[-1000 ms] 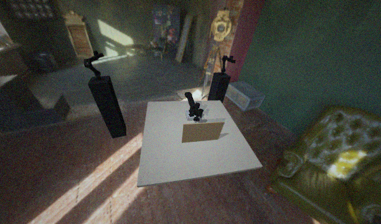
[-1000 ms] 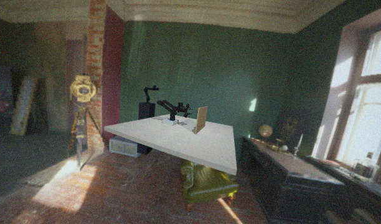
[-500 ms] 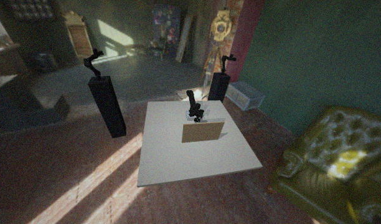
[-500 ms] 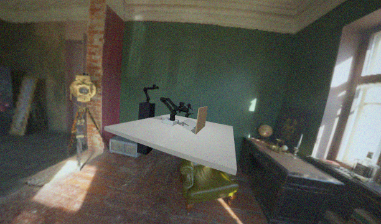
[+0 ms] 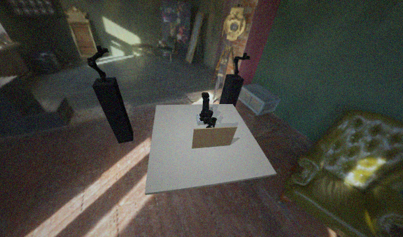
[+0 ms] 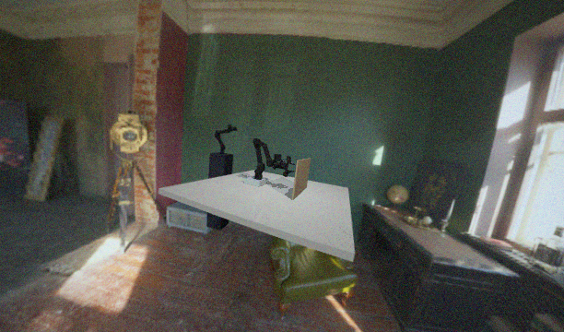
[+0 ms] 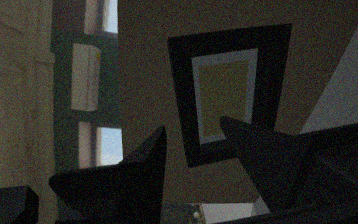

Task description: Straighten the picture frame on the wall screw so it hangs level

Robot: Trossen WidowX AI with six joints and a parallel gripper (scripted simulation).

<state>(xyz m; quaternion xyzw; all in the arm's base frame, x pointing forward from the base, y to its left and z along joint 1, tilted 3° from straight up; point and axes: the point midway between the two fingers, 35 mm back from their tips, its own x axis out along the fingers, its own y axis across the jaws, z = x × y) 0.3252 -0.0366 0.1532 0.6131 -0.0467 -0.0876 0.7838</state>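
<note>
Right now the picture frame is 50 mm below my gripper tip, 50 mm ahead of it and 20 mm to the right of it. Round my gripper tip: tan wall panel 60 mm below, 60 mm ahead, 10 mm to the right.
</note>
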